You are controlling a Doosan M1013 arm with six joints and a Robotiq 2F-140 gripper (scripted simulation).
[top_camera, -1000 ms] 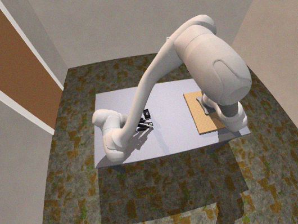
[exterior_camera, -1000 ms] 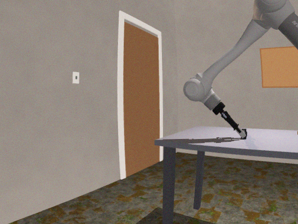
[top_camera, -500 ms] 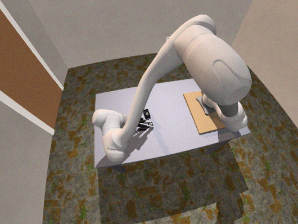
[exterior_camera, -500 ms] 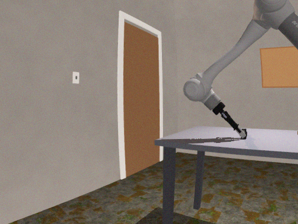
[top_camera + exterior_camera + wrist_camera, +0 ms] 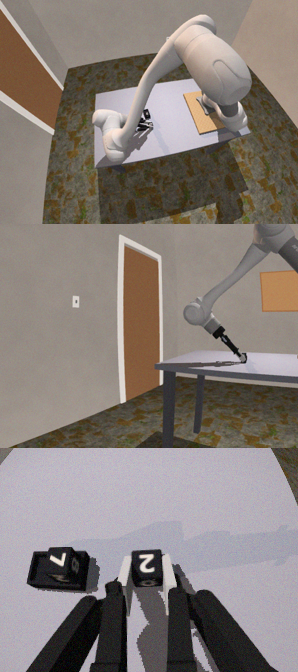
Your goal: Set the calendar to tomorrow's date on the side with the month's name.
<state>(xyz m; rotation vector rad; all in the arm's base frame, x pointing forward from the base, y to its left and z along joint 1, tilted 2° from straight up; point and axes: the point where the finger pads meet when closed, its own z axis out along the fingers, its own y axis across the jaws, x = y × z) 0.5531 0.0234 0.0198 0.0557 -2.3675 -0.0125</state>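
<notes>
Now: the dark cube 20 mm behind my hand and 20 mm below it.
</notes>
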